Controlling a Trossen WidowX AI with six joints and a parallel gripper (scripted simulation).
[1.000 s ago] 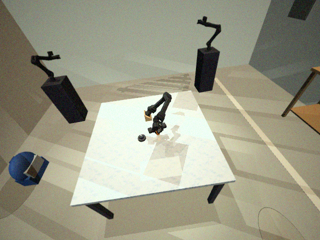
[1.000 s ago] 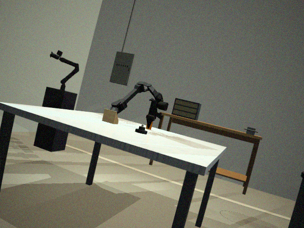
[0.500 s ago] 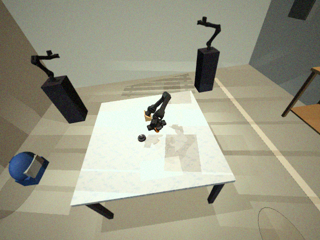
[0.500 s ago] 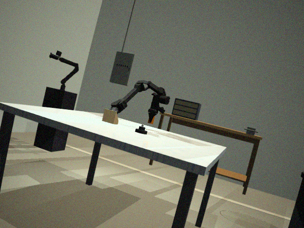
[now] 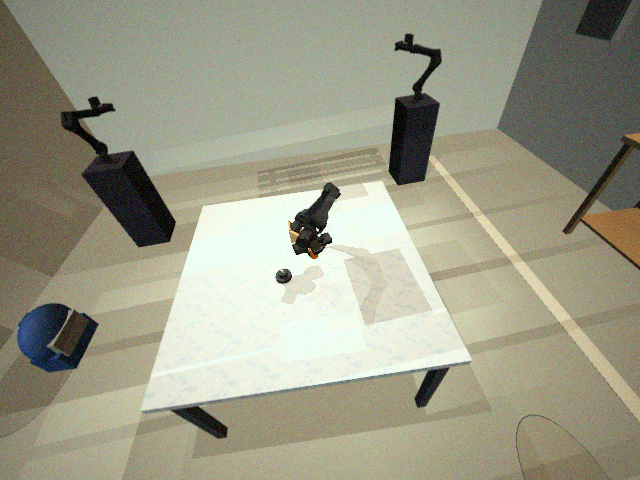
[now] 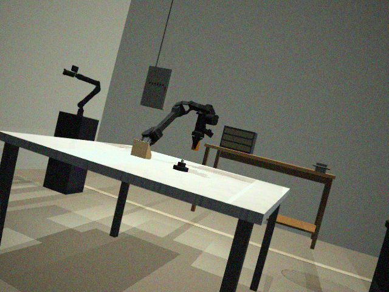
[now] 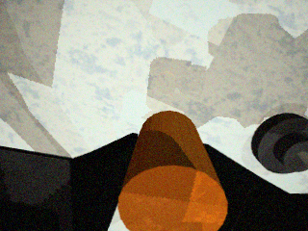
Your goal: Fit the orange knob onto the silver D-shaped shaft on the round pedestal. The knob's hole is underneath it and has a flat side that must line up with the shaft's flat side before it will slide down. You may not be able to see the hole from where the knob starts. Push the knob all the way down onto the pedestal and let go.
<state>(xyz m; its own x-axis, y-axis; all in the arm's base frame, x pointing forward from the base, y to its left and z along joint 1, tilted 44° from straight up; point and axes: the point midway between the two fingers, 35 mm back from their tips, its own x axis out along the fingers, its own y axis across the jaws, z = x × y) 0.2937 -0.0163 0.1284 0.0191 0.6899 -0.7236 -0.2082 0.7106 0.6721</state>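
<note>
Right now my gripper tip is 170 mm to the left of the round dark pedestal and 100 mm above it. The rest, counted from my gripper tip: orange knob: 30 mm above.
</note>
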